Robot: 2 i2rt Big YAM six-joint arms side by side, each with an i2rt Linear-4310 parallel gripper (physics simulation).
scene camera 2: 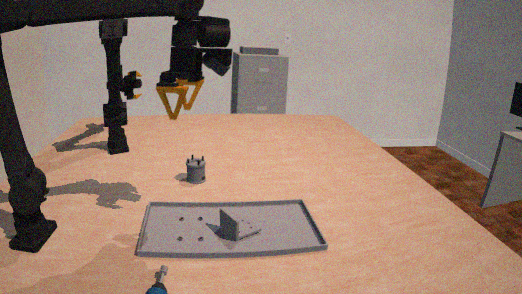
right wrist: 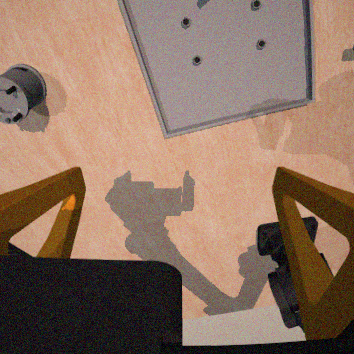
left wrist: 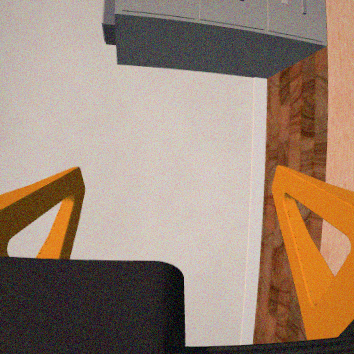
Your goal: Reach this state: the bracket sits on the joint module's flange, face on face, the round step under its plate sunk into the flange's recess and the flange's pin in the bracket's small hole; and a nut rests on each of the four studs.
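Where they show: left gripper, fingertip midpoint: [left wrist: 178,176]; right gripper, fingertip midpoint: [scene camera 2: 180,114] [right wrist: 178,177]; left arm's base at its link origin: [scene camera 2: 118,148]; right arm's base at its link origin: [scene camera 2: 35,236].
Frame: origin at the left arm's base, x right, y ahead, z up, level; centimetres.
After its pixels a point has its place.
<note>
The grey round joint module [scene camera 2: 196,171] @[y 19.9, x 42.4, z 4.1 cm] [right wrist: 30,87] @[y 19.6, x 42.3, z 3.6 cm] stands upright on the table, its dark studs pointing up; no bracket or nut is on it. The grey L-shaped bracket [scene camera 2: 229,226] @[y 16.0, x 71.5, z 3.1 cm] sits in the tray [scene camera 2: 230,254] @[y 12.5, x 78.5, z 1.0 cm] [right wrist: 240,119] @[y -2.0, x 60.8, z 1.6 cm], one plate flat and the other standing up. Several small nuts lie apart in the tray's left part, among them a front one [scene camera 2: 180,238] [right wrist: 197,60]. My right gripper [scene camera 2: 181,113] @[y 10.0, x 58.5, z 26.3 cm] [right wrist: 178,177] @[y 10.0, x 58.5, z 26.3 cm] is open and empty, high above the table behind the module. My left gripper [scene camera 2: 139,85] @[y 18.6, x -36.7, z 19.6 cm] [left wrist: 178,176] @[y 18.6, x -36.7, z 19.6 cm] is open and empty, far back at the left.
A blue-handled tool [scene camera 2: 157,288] @[y -5.7, x 85.6, z 4.1 cm] lies at the front edge of the picture, in front of the tray. A grey filing cabinet [scene camera 2: 262,82] [left wrist: 200,45] stands behind the table [scene camera 2: 300,165] @[y 57.8, x 44.8, z 0.0 cm]. Arm shadows fall on the table left of the module and tray.
</note>
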